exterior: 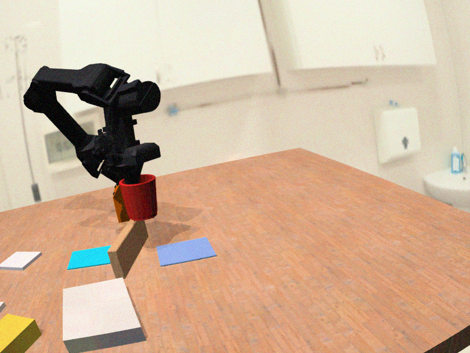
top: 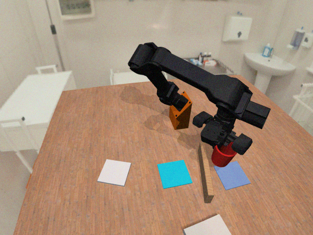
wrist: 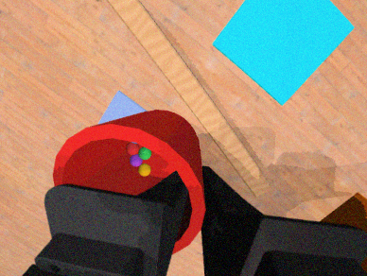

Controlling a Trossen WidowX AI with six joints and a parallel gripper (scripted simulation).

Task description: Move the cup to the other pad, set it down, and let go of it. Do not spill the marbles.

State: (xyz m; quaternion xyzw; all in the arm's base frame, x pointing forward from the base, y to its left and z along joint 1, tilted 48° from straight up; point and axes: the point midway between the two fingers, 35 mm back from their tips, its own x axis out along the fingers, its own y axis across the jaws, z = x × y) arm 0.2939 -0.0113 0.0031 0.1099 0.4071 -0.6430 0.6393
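Right now the cyan pad is 30 mm behind my gripper tip, 130 mm to the right of it and 120 mm below it. The rest, counted from my gripper tip: white box: 260 mm ahead, 130 mm to the right, 100 mm below; then wooden bar: 10 mm ahead, 30 mm to the right, 100 mm below; then red cup: 30 mm ahead, 10 mm to the left.
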